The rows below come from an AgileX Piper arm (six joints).
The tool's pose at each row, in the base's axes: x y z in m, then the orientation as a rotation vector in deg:
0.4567 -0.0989 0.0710 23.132 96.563 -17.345
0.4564 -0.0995 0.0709 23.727 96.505 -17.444
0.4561 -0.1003 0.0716 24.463 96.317 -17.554
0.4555 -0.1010 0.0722 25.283 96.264 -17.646
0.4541 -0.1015 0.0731 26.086 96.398 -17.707
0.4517 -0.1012 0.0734 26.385 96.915 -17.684
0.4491 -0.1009 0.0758 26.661 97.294 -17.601
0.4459 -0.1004 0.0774 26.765 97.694 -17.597
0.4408 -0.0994 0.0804 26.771 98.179 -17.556
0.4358 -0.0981 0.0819 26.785 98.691 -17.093
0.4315 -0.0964 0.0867 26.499 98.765 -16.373
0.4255 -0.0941 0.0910 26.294 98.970 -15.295
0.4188 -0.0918 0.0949 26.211 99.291 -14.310
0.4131 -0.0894 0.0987 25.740 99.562 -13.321
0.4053 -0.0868 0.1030 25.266 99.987 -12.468
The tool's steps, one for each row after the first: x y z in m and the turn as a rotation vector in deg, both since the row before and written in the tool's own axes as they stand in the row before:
0.0001 -0.0007 0.0000 0.413 0.064 0.331
-0.0007 -0.0008 0.0000 0.505 -0.030 0.443
-0.0006 -0.0009 -0.0003 0.540 0.122 0.473
-0.0008 -0.0010 -0.0012 0.508 0.303 0.433
0.0000 -0.0008 -0.0023 0.154 0.565 0.071
-0.0020 -0.0008 -0.0028 0.102 0.434 0.124
-0.0011 -0.0010 -0.0033 0.056 0.407 -0.033
-0.0021 -0.0013 -0.0055 -0.025 0.469 -0.095
-0.0006 -0.0011 -0.0052 -0.302 0.541 0.136
-0.0038 -0.0002 -0.0055 -0.645 0.082 0.197
-0.0029 -0.0004 -0.0071 -0.837 0.267 0.412
-0.0024 -0.0006 -0.0077 -0.703 0.399 0.410
-0.0024 0.0000 -0.0068 -0.924 0.276 0.175
-0.0025 -0.0005 -0.0089 -0.830 0.414 0.064

